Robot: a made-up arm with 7 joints.
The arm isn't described. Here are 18 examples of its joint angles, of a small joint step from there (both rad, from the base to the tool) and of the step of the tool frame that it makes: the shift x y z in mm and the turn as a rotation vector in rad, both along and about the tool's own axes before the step.
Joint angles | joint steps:
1: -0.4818 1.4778 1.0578 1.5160 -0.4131 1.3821 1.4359 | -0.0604 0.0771 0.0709 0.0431 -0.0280 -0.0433 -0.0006
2: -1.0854 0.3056 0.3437 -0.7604 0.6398 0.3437 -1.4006 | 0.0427 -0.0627 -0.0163 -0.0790 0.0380 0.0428 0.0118
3: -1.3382 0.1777 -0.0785 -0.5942 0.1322 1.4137 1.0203 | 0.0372 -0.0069 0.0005 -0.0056 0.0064 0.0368 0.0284
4: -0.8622 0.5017 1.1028 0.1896 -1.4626 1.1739 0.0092 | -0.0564 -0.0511 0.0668 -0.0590 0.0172 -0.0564 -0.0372
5: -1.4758 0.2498 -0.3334 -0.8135 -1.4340 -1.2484 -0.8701 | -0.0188 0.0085 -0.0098 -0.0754 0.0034 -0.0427 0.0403
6: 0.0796 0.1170 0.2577 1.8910 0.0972 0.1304 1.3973 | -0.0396 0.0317 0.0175 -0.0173 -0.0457 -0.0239 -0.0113
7: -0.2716 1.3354 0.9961 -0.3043 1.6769 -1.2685 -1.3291 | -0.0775 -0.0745 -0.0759 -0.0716 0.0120 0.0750 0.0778
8: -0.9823 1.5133 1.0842 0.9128 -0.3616 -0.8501 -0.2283 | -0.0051 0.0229 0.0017 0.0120 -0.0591 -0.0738 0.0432
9: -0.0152 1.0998 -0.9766 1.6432 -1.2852 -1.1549 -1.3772 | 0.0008 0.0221 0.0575 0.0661 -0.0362 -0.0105 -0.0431
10: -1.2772 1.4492 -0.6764 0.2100 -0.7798 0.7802 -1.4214 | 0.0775 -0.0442 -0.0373 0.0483 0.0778 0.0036 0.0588
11: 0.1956 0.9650 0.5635 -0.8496 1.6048 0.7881 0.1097 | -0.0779 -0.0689 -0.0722 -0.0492 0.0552 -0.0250 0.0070
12: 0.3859 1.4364 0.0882 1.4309 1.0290 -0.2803 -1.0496 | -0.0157 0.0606 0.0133 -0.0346 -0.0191 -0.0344 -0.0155
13: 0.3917 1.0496 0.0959 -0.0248 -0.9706 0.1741 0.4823 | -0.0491 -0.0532 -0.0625 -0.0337 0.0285 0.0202 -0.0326
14: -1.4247 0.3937 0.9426 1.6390 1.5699 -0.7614 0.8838 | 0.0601 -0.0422 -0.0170 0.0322 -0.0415 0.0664 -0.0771
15: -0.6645 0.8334 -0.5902 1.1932 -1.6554 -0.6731 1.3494 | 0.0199 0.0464 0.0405 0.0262 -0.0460 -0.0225 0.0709
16: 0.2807 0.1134 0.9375 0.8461 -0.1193 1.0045 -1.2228 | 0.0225 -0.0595 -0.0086 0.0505 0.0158 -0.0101 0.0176
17: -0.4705 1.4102 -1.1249 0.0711 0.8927 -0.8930 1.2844 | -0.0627 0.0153 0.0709 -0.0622 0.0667 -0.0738 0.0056
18: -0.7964 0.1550 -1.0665 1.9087 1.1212 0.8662 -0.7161 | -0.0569 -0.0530 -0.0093 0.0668 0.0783 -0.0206 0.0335
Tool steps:
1: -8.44 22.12 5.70 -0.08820 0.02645 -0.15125
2: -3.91 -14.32 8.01 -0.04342 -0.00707 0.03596
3: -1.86 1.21 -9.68 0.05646 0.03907 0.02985
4: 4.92 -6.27 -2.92 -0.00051 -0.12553 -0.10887
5: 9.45 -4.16 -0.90 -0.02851 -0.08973 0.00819
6: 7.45 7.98 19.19 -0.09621 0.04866 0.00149
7: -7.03 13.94 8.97 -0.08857 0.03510 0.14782
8: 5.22 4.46 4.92 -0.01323 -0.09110 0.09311
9: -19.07 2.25 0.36 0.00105 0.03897 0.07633
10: 18.99 13.26 -21.87 -0.10049 0.09487 0.05354
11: -6.96 7.60 11.40 -0.05696 0.03936 0.03762
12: -20.56 6.16 -13.35 -0.00307 -0.01474 0.06478
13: -0.77 -20.93 -7.43 -0.01151 0.01020 -0.10626
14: -27.76 -14.54 -9.55 0.01486 0.12409 -0.13861
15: 18.87 -0.24 15.07 -0.06873 -0.00237 0.15775
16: 8.01 14.02 -25.66 -0.09346 0.04262 0.02197
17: 17.78 18.17 -7.45 0.03687 -0.15167 0.00736
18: -16.55 13.76 -6.05 0.03101 0.03026 0.11015
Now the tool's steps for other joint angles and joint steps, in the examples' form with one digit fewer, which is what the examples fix.
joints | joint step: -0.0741 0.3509 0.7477 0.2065 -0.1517 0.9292 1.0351 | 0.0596 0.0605 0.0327 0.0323 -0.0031 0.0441 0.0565
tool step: 23.8 16.9 -2.9 0.0626 0.0317 0.1450
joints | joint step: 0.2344 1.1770 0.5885 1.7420 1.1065 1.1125 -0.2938 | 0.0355 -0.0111 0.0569 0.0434 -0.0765 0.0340 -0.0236
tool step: 10.6 -13.8 -4.8 -0.0106 0.0650 -0.1452
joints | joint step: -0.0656 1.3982 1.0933 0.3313 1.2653 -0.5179 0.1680 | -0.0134 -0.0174 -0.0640 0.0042 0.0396 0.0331 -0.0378
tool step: 0.7 -8.1 9.7 0.0211 -0.0170 -0.0859
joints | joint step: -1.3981 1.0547 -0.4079 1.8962 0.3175 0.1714 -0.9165 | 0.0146 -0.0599 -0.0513 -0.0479 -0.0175 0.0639 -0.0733
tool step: 9.4 -11.6 16.0 0.0416 0.0448 -0.0781
